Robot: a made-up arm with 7 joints.
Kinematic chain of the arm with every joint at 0, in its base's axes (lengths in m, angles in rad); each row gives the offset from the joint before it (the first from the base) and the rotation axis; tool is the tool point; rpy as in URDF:
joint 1: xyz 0.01 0 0.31 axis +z
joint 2: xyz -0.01 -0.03 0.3 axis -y
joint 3: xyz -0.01 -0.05 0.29 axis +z
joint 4: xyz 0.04 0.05 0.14 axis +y
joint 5: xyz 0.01 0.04 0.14 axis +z
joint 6: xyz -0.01 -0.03 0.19 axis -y
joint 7: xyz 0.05 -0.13 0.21 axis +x
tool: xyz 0.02 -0.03 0.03 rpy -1.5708 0 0
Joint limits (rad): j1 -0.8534..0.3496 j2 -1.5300..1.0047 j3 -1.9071..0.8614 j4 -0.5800..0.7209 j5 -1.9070..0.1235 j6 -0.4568..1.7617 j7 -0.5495..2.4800
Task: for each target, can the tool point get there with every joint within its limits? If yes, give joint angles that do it. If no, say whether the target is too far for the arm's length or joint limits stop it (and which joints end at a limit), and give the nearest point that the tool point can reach.
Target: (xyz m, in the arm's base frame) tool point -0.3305 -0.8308 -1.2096
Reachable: no: too far | nearest point 0.2666 -0.7125 0.1510 | short by 1.491 m
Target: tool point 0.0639 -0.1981 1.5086
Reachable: yes | joints -0.6938 -0.3882 -0.3846 -0.2462 -0.7418 -0.0888 1.7328
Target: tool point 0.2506 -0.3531 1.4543
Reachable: yes | joints -0.1475 -0.4883 -1.6162 0.5227 -0.7607 -0.1793 1.5647
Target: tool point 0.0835 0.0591 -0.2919
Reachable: no: joint limits stop it (at a limit: joint 1, joint 2, joint 4, joint 5, joint 6) | nearest point 0.6726 0.2234 0.1261 | short by 0.741 m
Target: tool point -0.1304 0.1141 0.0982
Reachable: no: joint limits stop it (at a limit: joint 2, joint 4, joint 6) | nearest point -0.5405 0.4474 0.5425 | short by 0.690 m
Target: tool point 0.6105 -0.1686 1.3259
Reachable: yes | joints -0.2089 -0.6333 -1.1689 0.3118 -1.0745 0.9683 1.9874
